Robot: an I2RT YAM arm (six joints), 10 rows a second.
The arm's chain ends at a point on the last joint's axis. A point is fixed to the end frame.
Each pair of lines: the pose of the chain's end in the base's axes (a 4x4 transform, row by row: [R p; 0 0 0 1], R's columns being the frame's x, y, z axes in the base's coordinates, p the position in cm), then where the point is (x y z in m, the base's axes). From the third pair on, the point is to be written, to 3 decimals.
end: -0.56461, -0.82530, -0.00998, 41.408; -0.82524, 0.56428, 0.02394, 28.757; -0.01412, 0.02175, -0.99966, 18.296; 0, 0, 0, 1
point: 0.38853 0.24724 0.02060
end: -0.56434, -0.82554, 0.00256, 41.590; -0.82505, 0.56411, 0.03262, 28.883; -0.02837, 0.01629, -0.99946, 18.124; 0, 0, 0, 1
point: 0.39239 0.24992 0.01822
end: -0.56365, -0.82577, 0.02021, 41.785; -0.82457, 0.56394, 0.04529, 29.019; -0.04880, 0.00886, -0.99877, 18.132; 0, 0, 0, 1
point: 0.397 0.253 0.017
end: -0.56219, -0.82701, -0.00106, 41.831; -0.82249, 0.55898, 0.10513, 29.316; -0.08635, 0.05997, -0.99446, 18.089; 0, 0, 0, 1
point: 0.394 0.266 0.016
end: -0.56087, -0.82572, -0.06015, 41.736; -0.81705, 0.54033, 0.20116, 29.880; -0.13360, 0.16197, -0.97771, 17.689; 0, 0, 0, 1
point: 0.384 0.288 0.011
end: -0.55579, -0.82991, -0.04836, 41.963; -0.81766, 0.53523, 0.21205, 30.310; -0.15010, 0.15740, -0.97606, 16.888; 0, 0, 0, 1
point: 0.388 0.294 0.003
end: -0.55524, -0.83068, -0.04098, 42.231; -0.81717, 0.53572, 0.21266, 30.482; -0.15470, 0.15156, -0.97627, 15.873; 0, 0, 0, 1
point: 0.392 0.296 -0.008
